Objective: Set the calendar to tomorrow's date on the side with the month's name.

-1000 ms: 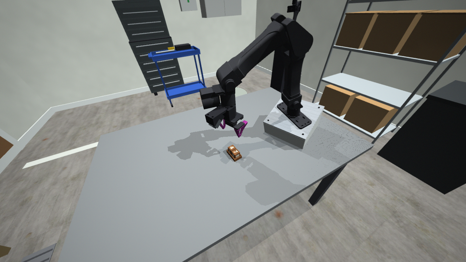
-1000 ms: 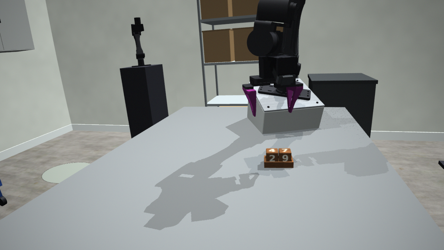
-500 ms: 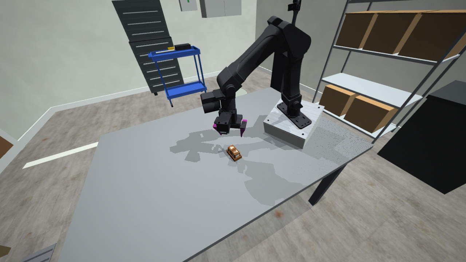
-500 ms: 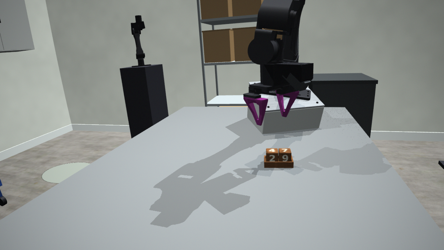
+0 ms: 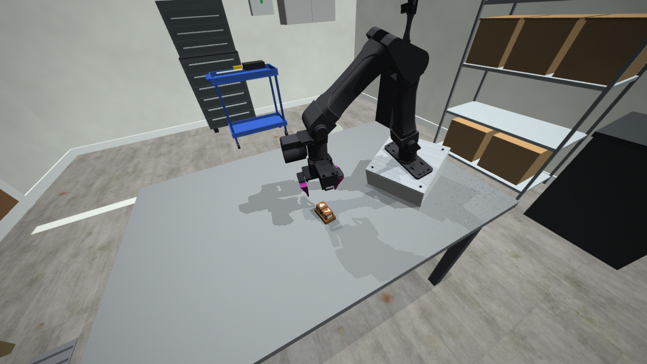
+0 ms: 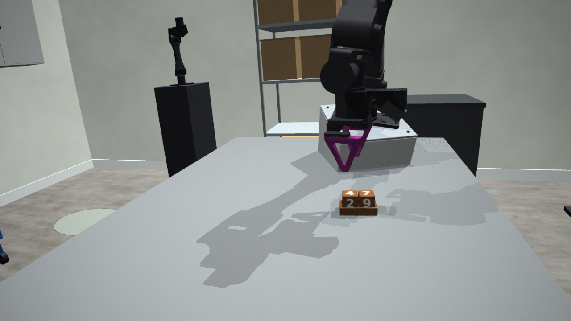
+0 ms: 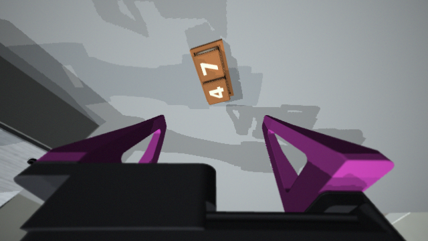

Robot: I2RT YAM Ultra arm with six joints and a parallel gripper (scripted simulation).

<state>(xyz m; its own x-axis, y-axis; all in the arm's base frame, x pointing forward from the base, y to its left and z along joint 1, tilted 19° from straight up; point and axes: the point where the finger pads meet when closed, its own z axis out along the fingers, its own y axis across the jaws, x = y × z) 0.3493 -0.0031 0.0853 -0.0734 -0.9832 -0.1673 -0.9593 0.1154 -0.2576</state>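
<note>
Right now my hand is 110 mm above the brown wooden tray and 20 mm to the right of it.
</note>
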